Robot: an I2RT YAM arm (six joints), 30 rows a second.
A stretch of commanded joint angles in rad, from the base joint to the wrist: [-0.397 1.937 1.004 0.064 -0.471 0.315]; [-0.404 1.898 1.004 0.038 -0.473 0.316]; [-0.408 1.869 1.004 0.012 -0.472 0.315]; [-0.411 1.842 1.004 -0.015 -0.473 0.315]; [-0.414 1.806 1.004 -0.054 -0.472 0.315]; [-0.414 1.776 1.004 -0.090 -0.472 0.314]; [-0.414 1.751 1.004 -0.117 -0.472 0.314]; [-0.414 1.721 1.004 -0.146 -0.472 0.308]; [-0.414 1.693 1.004 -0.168 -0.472 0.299]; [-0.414 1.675 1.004 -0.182 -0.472 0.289]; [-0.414 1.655 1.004 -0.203 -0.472 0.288]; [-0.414 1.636 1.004 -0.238 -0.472 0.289]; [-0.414 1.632 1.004 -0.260 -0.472 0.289]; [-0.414 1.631 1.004 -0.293 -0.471 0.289]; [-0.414 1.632 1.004 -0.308 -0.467 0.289]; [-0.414 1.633 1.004 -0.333 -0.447 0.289]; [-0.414 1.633 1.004 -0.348 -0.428 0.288]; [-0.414 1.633 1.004 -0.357 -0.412 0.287]
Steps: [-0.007 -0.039 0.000 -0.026 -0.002 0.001]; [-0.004 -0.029 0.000 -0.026 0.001 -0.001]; [-0.003 -0.027 0.000 -0.027 -0.001 0.000]; [-0.003 -0.036 0.000 -0.039 0.001 0.000]; [0.000 -0.030 0.000 -0.036 0.000 -0.001]; [0.000 -0.025 0.000 -0.027 0.000 0.000]; [0.000 -0.030 0.000 -0.029 0.000 -0.006]; [0.000 -0.028 0.000 -0.022 0.000 -0.009]; [0.000 -0.018 0.000 -0.014 0.000 -0.010]; [0.000 -0.020 0.000 -0.021 0.000 -0.001]; [0.000 -0.019 0.000 -0.035 0.000 0.001]; [0.000 -0.004 0.000 -0.022 0.000 0.000]; [0.000 -0.001 0.000 -0.033 0.001 0.000]; [0.000 0.001 0.000 -0.015 0.004 0.000]; [0.000 0.001 0.000 -0.025 0.020 0.000]; [0.000 0.000 0.000 -0.015 0.019 -0.001]; [0.000 0.000 0.000 -0.009 0.016 -0.001]
